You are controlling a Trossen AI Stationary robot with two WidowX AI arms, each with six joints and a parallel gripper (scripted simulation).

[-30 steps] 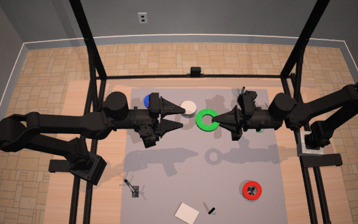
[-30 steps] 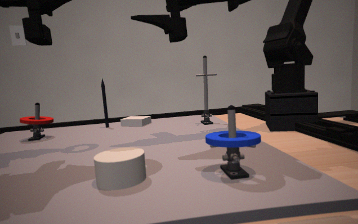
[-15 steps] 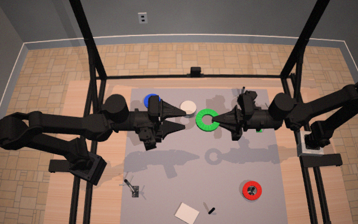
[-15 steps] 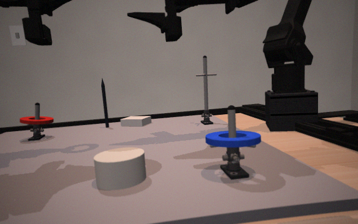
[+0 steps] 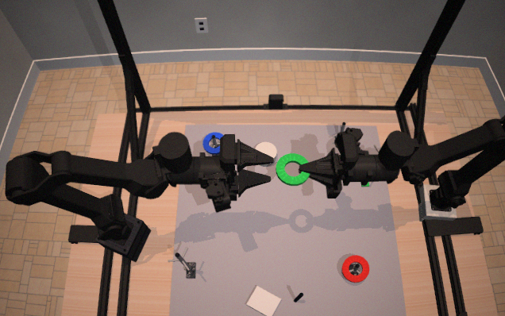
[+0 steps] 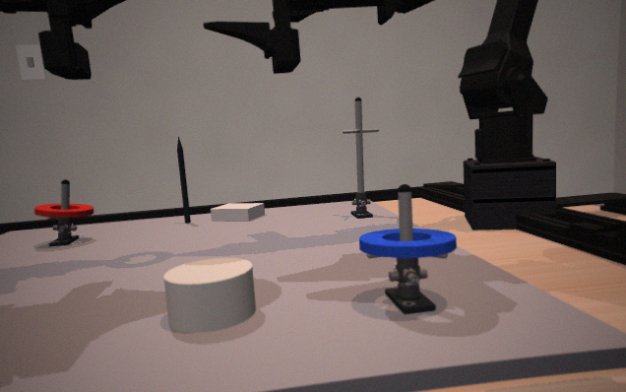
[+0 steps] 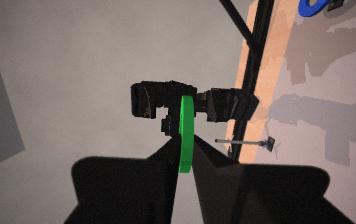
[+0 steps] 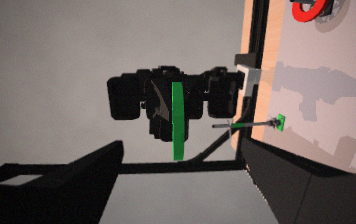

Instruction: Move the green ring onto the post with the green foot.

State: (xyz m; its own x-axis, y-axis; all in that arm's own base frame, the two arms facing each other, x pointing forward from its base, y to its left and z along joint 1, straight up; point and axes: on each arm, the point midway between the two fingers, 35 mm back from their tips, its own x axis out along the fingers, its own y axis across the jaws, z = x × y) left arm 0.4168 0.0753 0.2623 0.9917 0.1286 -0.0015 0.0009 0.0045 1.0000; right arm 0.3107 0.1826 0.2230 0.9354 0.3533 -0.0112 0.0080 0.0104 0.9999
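My right hand is 8 cm to the right of the green ring and 1 cm short of it. The rest, counted from my right hand: blue ring: 25 cm below, 23 cm behind, 9 cm to the right; white block: 29 cm below, 23 cm ahead; black rod: 24 cm ahead, 20 cm below, 8 cm to the left.
Right now the green ring is 5 cm to the right of my left hand. Round my left hand: blue ring 25 cm below, 24 cm behind, 22 cm to the right; white block 29 cm below, 22 cm ahead, 12 cm to the right; black rod 23 cm ahead, 20 cm below, 4 cm to the right.
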